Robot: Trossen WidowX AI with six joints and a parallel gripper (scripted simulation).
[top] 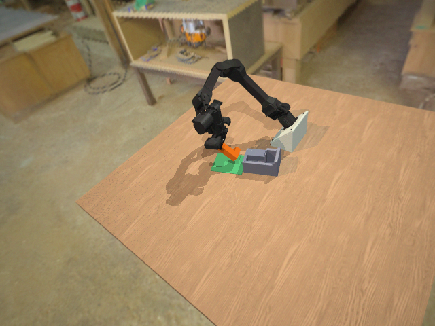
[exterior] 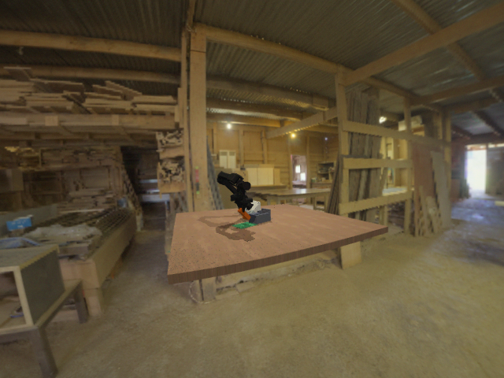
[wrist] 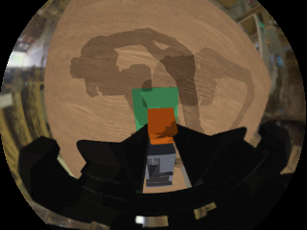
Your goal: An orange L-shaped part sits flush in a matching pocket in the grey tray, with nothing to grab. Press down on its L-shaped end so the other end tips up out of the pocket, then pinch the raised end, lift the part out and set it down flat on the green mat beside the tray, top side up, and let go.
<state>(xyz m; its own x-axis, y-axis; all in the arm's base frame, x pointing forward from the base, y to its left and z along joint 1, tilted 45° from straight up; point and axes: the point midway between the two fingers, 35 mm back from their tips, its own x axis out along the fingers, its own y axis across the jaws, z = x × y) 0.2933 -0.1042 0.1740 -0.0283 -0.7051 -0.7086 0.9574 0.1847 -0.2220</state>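
Right now the green mat is 1 cm behind my gripper tip, 2 cm to the left of it and 12 cm below it. From my gripper tip the other things lie so: orange L-shaped part 2 cm behind, 3 cm to the left, 3 cm below.
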